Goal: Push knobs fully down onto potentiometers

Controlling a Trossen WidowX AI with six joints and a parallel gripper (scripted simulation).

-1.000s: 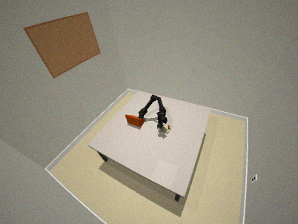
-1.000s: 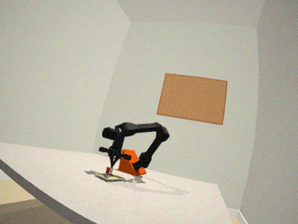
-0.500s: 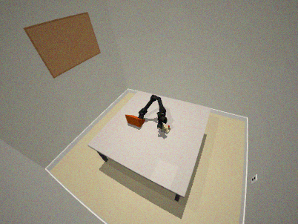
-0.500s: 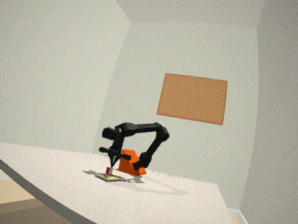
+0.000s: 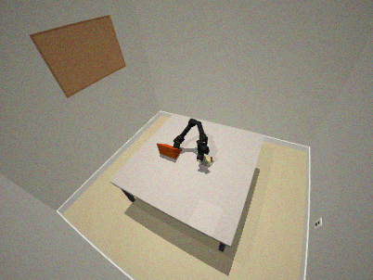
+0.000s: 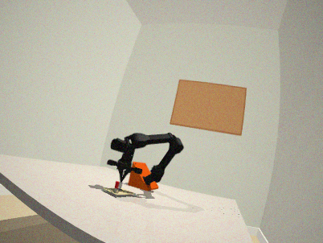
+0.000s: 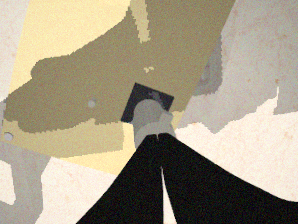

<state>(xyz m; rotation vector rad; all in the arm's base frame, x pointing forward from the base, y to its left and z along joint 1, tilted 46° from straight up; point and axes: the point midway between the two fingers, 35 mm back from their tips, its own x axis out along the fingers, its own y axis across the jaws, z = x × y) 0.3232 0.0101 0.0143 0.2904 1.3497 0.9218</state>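
Now: gripper tip 9 cm short of the red knob and 4 cm to the right of it.
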